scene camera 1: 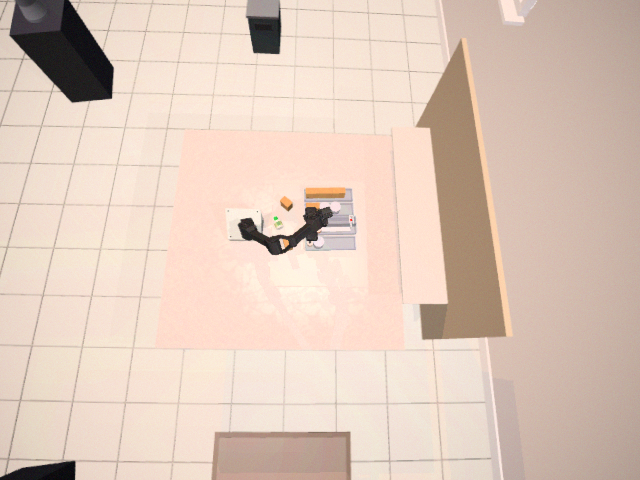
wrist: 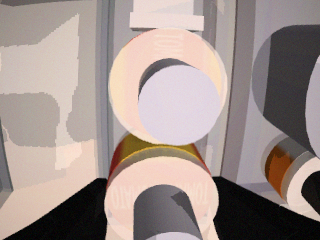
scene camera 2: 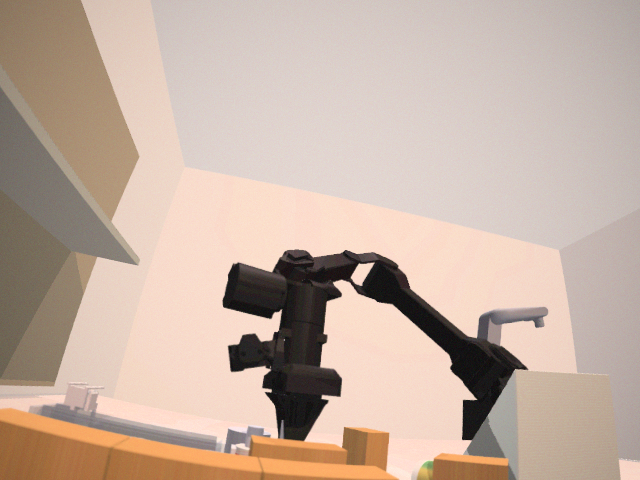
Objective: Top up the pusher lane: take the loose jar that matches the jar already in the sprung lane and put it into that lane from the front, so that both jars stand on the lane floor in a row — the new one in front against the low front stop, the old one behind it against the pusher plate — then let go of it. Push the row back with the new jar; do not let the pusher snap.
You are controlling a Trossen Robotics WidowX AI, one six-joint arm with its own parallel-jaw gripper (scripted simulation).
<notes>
I see my gripper (scene camera 2: pixel 286 454).
My gripper also shows in the wrist view (wrist: pixel 159 188).
</notes>
